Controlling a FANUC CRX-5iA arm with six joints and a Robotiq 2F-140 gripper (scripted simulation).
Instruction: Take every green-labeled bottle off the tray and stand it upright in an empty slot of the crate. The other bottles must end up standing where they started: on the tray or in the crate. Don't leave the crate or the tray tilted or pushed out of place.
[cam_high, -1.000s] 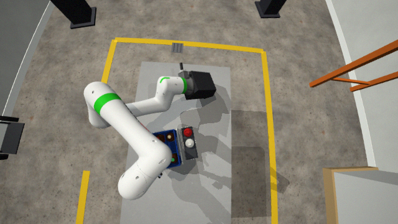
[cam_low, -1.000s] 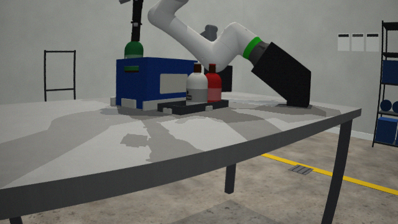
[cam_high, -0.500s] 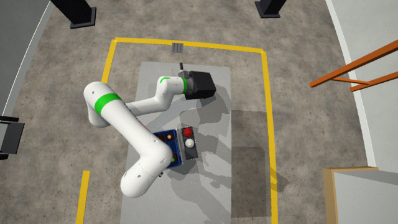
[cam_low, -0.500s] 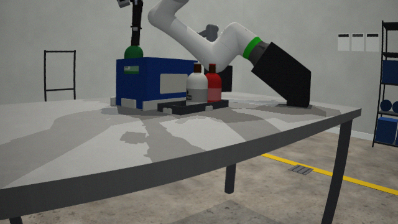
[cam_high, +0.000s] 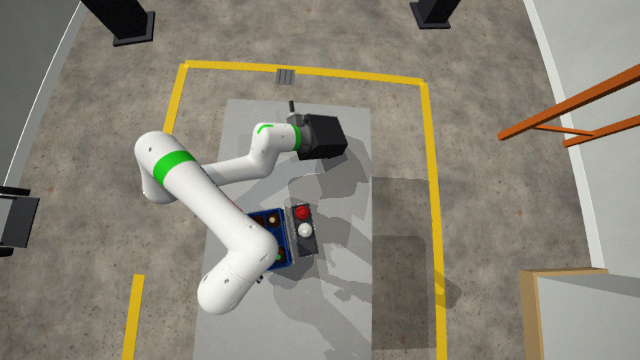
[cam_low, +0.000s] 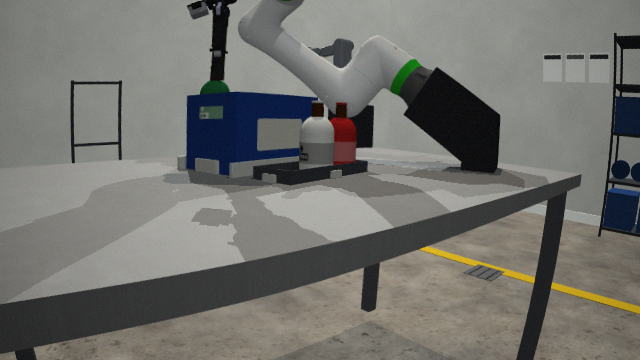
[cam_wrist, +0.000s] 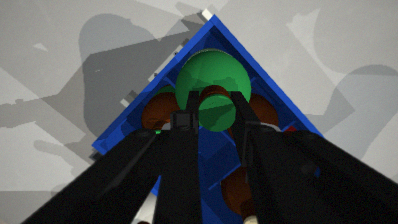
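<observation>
Right now the green-labeled bottle is 80 mm below my hand. From my hand the other things lie so: blue crate 90 mm behind, 40 mm to the left, 160 mm below; brown bottle 80 mm behind, 160 mm below; white bottle 100 mm behind, 230 mm to the left, 160 mm below.
</observation>
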